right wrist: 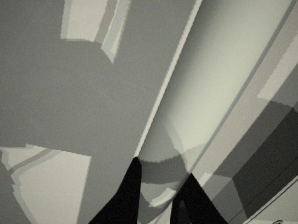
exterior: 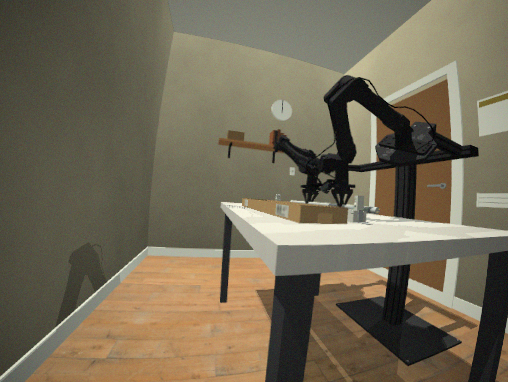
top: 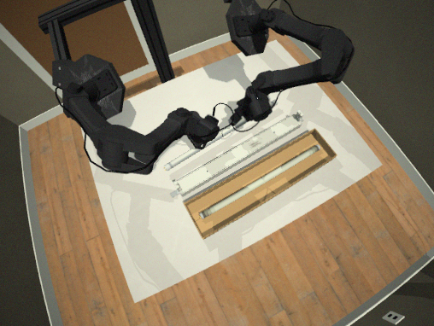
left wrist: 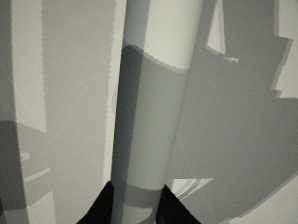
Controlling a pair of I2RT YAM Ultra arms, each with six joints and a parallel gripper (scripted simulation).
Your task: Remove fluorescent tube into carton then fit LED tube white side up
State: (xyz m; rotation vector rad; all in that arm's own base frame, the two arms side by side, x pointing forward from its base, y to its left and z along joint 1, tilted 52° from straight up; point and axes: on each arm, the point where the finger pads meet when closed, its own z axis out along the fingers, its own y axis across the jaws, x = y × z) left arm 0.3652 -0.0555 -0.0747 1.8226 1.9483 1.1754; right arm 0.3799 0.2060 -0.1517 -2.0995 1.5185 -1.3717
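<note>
Now: the LED tube 1 cm ahead of my left hand, 12 cm to the right of it and 1 cm below it. From my left hand the other things lie so: brown carton (28 cm ahead, 8 cm to the right, 2 cm below); old fluorescent tube (27 cm ahead, 8 cm to the right, 3 cm below).
Now: right hand 10 mm past the LED tube, 120 mm to the right of it and 10 mm above it. Round my right hand: brown carton 250 mm ahead, 160 mm to the left, 20 mm below; then old fluorescent tube 250 mm ahead, 160 mm to the left, 30 mm below.
</note>
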